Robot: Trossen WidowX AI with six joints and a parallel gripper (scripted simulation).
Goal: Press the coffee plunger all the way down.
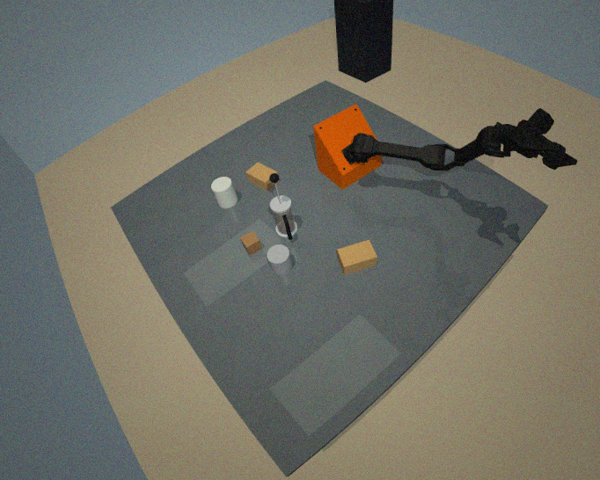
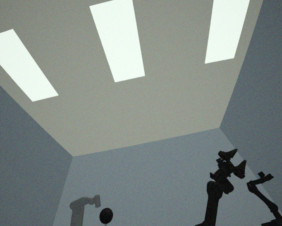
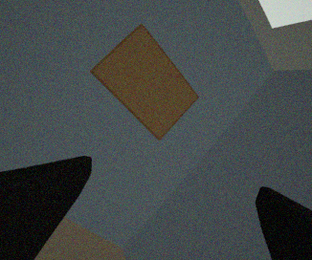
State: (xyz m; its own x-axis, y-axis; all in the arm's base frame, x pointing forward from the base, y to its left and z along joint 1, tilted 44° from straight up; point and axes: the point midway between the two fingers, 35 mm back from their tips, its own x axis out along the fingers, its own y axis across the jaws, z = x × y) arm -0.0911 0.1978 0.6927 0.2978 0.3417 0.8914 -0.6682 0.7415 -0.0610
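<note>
The coffee press lies 420 mm ahead of my gripper tip, 610 mm to the right of it and 360 mm below it.
</note>
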